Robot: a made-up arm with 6 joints. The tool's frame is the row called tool. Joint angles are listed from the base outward.
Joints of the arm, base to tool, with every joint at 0 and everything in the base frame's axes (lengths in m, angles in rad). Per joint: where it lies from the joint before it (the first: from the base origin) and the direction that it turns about. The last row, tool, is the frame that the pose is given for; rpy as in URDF.
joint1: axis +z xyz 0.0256 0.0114 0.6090
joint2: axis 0 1 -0.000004 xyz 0.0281 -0.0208 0.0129
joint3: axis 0 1 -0.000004 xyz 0.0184 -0.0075 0.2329
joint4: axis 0 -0.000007 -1 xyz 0.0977 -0.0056 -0.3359
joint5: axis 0 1 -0.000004 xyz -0.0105 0.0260 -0.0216
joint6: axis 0 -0.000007 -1 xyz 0.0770 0.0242 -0.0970
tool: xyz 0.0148 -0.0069 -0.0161 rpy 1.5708 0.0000 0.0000
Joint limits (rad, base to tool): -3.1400..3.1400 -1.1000..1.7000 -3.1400..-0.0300 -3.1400..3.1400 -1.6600..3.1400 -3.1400..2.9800
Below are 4 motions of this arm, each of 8 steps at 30 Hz.
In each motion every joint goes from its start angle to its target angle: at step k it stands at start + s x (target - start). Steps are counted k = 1, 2, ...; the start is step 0. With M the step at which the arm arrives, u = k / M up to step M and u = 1 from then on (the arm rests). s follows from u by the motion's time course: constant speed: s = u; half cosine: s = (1 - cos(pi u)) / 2; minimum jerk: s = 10 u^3 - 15 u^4 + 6 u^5.
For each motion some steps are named. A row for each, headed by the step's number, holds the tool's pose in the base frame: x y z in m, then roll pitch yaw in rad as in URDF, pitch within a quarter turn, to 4 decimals.
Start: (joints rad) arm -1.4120 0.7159 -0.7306 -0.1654 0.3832 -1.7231
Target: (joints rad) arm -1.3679 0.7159 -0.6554 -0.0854 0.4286 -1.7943
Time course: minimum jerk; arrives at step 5
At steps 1, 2, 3, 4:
1: 0.1096 -0.2882 0.2937 1.9425 -0.0555 0.4678
2: 0.1108 -0.2774 0.2913 1.9717 -0.0701 0.4737
3: 0.1123 -0.2621 0.2884 2.0128 -0.0910 0.4810
4: 0.1130 -0.2512 0.2865 2.0418 -0.1060 0.4854

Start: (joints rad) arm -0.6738 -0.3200 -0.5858 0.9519 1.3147 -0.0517
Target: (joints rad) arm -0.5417 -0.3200 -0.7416 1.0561 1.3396 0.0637
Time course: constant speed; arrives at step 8
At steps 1, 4, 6, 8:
1: 0.3846 -0.1763 0.6258 2.4214 0.4598 -0.8645
4: 0.4049 -0.1646 0.6541 2.4602 0.4489 -0.8393
6: 0.4174 -0.1555 0.6735 2.4878 0.4427 -0.8201
8: 0.4289 -0.1453 0.6932 2.5165 0.4374 -0.7989

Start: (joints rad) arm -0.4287 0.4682 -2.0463 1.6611 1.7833 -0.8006
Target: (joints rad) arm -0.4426 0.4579 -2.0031 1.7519 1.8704 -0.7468
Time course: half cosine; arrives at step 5
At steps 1, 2, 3, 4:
1: 0.5872 -0.1351 0.9906 -3.0017 -0.8164 -0.3100
2: 0.5848 -0.1364 0.9905 -2.9702 -0.8000 -0.3131
3: 0.5819 -0.1382 0.9904 -2.9324 -0.7807 -0.3157
4: 0.5794 -0.1397 0.9903 -2.9025 -0.7657 -0.3169

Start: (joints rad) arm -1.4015 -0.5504 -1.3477 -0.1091 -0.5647 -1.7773
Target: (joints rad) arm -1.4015 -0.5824 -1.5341 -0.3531 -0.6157 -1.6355
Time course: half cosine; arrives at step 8
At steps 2, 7, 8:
2: 0.1125 -0.2083 1.1659 -0.9640 0.2439 -0.0357
7: 0.1211 -0.1381 1.1965 -1.1986 0.3199 -0.0802
8: 0.1215 -0.1348 1.1976 -1.2095 0.3235 -0.0831

